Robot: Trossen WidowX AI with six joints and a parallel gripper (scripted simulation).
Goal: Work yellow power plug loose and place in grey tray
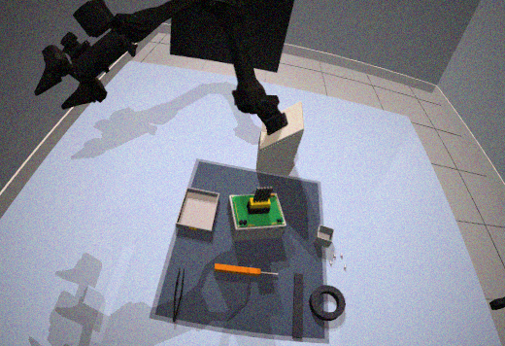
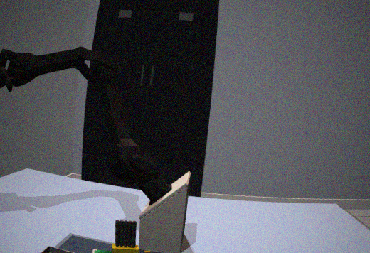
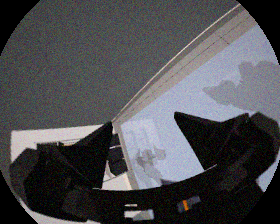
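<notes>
My gripper tip is 490 mm to the right of the yellow power plug, 170 mm above it and 70 mm short of it. The rest, counted from my gripper tip: dark mat 480 mm to the left, 260 mm below, 110 mm ahead; grey tray 350 mm to the left, 260 mm below, 50 mm ahead; black bar 580 mm to the left, 280 mm ahead, 250 mm below.
</notes>
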